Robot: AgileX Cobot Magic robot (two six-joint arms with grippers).
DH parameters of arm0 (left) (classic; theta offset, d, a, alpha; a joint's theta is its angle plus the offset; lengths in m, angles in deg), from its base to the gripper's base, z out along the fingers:
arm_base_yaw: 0 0.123 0 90
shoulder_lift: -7.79 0 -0.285 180
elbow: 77.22 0 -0.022 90
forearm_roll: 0 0.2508 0 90
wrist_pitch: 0 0 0.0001 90
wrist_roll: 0 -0.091 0 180
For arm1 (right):
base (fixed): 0 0 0 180
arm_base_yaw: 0 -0.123 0 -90
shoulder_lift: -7.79 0 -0.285 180
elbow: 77.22 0 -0.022 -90
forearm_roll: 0 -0.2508 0 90
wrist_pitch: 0 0 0.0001 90
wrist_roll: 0 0.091 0 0
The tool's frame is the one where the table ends.
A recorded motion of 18 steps. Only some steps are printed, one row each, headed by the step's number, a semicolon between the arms.
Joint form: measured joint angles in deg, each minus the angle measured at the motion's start. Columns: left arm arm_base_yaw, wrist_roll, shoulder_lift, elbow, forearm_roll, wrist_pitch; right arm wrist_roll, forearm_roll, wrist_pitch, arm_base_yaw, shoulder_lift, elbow.
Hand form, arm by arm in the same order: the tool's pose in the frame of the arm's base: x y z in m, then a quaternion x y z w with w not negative. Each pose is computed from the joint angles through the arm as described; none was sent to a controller.
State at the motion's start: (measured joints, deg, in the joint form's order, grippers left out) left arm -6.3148 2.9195 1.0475 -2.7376 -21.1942 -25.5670; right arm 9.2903 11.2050 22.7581 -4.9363 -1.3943 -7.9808
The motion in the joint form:
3: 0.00 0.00 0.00 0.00 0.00 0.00; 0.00 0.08 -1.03 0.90 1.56 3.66
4: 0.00 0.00 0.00 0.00 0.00 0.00; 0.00 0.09 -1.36 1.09 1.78 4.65
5: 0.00 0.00 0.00 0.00 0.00 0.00; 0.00 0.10 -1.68 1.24 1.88 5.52
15: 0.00 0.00 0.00 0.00 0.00 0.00; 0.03 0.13 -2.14 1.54 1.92 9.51
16: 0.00 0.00 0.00 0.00 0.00 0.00; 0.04 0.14 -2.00 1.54 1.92 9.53
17: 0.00 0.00 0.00 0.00 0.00 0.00; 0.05 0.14 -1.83 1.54 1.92 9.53
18: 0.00 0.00 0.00 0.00 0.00 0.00; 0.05 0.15 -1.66 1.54 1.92 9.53
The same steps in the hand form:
3: 0.0463 -0.0194 0.1927 -0.06244 0.79128 -0.20929 0.57112; 0.0504 -0.0031 0.2050 -0.01270 0.77615 -0.01261 0.63029
4: 0.0463 -0.0194 0.1927 -0.06244 0.79128 -0.20929 0.57112; 0.0509 -0.0031 0.2000 -0.01216 0.77860 -0.01361 0.62726
5: 0.0463 -0.0194 0.1927 -0.06244 0.79128 -0.20929 0.57112; 0.0515 -0.0031 0.1955 -0.01188 0.78108 -0.01438 0.62416
15: 0.0463 -0.0194 0.1927 -0.06244 0.79128 -0.20929 0.57112; 0.0534 -0.0032 0.1729 -0.01204 0.79971 -0.01676 0.60003
16: 0.0463 -0.0194 0.1927 -0.06244 0.79128 -0.20929 0.57112; 0.0533 -0.0032 0.1726 -0.01189 0.80053 -0.01696 0.59893
17: 0.0463 -0.0194 0.1927 -0.06244 0.79128 -0.20929 0.57112; 0.0532 -0.0033 0.1723 -0.01165 0.80140 -0.01712 0.59777
18: 0.0463 -0.0194 0.1927 -0.06244 0.79128 -0.20929 0.57112; 0.0531 -0.0033 0.1721 -0.01153 0.80227 -0.01740 0.59660

